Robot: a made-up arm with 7 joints. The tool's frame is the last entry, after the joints. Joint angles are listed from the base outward.
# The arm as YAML. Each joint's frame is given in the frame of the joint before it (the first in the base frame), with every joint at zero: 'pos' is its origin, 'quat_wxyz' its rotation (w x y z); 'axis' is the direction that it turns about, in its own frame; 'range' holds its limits. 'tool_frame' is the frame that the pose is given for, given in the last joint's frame.
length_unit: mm
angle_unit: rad
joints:
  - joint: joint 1
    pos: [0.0, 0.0, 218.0]
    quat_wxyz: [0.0, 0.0, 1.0, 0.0]
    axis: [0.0, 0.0, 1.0]
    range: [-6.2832, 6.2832]
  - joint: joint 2
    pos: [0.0, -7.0, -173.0]
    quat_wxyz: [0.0, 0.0, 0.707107, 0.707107]
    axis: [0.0, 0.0, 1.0]
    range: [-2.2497, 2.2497]
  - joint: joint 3
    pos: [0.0, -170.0, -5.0]
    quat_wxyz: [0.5, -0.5, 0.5, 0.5]
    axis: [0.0, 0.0, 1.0]
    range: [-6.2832, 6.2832]
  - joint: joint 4
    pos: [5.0, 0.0, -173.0]
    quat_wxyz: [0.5, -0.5, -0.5, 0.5]
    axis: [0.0, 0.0, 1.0]
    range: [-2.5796, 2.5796]
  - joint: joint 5
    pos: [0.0, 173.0, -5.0]
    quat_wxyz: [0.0, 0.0, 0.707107, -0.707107]
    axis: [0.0, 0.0, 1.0]
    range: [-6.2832, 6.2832]
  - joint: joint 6
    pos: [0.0, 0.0, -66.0]
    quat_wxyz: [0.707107, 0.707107, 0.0, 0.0]
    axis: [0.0, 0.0, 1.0]
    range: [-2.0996, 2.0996]
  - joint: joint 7
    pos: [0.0, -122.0, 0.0]
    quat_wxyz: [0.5, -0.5, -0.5, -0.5]
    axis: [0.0, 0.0, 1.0]
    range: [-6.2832, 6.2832]
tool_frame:
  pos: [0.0, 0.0, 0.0]
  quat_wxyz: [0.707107, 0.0, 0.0, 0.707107]
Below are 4 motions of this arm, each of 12 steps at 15 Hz.
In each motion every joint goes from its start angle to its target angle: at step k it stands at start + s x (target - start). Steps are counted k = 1, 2, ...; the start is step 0. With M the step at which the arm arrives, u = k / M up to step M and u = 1 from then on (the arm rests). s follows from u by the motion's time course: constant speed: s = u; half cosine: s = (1 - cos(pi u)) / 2; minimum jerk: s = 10 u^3 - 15 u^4 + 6 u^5.
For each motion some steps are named. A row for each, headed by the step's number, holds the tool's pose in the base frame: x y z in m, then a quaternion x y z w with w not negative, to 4 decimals.
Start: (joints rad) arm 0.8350 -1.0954 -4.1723 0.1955 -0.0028 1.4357 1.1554
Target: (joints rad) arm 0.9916 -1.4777 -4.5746 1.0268 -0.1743 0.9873 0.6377
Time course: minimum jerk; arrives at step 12
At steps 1, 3, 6, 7, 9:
1: -0.4820 0.3060 0.5663 -0.1119 0.4971 0.2634 0.8192
3: -0.4920 0.2984 0.5402 -0.1636 0.4946 0.2394 0.8193
6: -0.5127 0.2509 0.4524 -0.3662 0.4633 0.1340 0.7958
7: -0.5129 0.2275 0.4278 -0.4400 0.4417 0.0921 0.7764
9: -0.5054 0.1884 0.4011 -0.5491 0.3970 0.0281 0.7349

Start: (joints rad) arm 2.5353 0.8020 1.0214 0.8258 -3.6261 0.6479 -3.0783
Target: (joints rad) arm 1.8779 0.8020 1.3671 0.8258 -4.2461 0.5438 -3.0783
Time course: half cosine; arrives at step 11
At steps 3, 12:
3: -0.5050 -0.1517 0.7806 0.0656 0.9332 0.0584 0.3484
12: -0.3678 -0.3202 0.8187 -0.2267 0.9155 -0.0220 0.3317

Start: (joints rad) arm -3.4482 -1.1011 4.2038 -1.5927 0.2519 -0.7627 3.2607
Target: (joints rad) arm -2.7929 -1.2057 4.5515 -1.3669 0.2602 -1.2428 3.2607
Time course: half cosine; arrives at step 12
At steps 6, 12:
6: 0.2194 0.3078 0.5811 -0.0013 0.5871 -0.5640 0.5807
12: 0.3500 0.1989 0.5205 -0.0059 0.5262 -0.7147 0.4607

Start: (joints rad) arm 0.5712 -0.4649 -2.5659 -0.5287 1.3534 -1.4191 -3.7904
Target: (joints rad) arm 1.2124 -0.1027 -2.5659 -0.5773 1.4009 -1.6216 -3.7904
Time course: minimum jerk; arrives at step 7
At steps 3, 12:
3: -0.2127 -0.0456 0.9256 -0.2702 0.5928 0.0008 0.7586
12: -0.1689 -0.0705 0.9213 -0.0259 0.6401 -0.0980 0.7616

